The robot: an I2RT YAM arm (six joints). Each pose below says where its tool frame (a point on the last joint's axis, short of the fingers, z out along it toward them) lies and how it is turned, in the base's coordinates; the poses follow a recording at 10 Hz.
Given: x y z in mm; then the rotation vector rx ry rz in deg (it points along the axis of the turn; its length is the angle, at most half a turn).
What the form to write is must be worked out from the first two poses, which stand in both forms.
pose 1, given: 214.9 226.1 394.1 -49.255 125.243 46.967
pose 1, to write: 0.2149 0.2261 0.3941 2.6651 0.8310 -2.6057
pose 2, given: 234.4 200.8 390.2 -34.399 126.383 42.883
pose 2, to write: 0.2344 0.2008 0.3902 2.6198 0.8495 -2.8504
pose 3, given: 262.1 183.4 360.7 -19.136 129.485 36.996
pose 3, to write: 0.2621 0.1834 0.3607 2.6110 0.8137 -3.0812
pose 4, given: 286.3 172.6 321.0 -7.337 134.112 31.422
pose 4, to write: 0.2863 0.1726 0.3210 2.6486 0.7375 3.0571
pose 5, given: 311.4 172.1 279.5 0.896 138.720 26.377
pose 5, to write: 0.3114 0.1721 0.2795 2.7098 0.6603 2.9787
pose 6, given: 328.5 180.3 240.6 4.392 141.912 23.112
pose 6, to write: 0.3285 0.1803 0.2406 2.7609 0.6103 2.9585
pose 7, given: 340.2 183.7 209.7 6.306 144.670 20.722
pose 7, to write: 0.3402 0.1837 0.2097 2.8023 0.5678 2.9546
